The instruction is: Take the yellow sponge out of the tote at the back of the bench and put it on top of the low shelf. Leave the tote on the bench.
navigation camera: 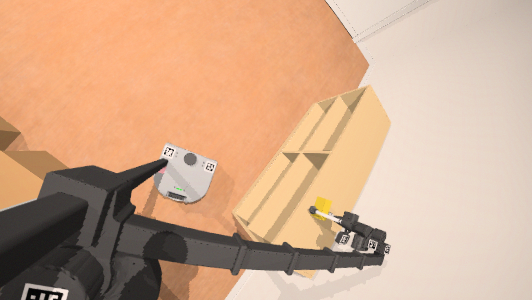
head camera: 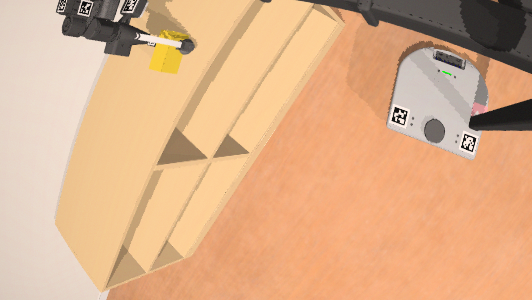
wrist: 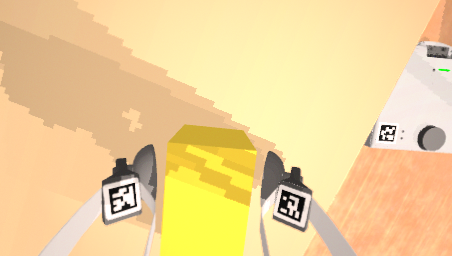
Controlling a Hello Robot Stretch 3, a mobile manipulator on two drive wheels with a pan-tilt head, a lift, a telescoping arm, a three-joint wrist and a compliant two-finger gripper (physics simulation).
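Note:
A yellow sponge [head camera: 166,58] is in view, and the wrist view [wrist: 209,174] shows the sponge too. There is also a low shelf [head camera: 158,155]; the shelf can be seen in the navigation camera view [navigation camera: 330,153] and in the wrist view [wrist: 89,89] as well. The gripper [wrist: 210,167] is in view too.

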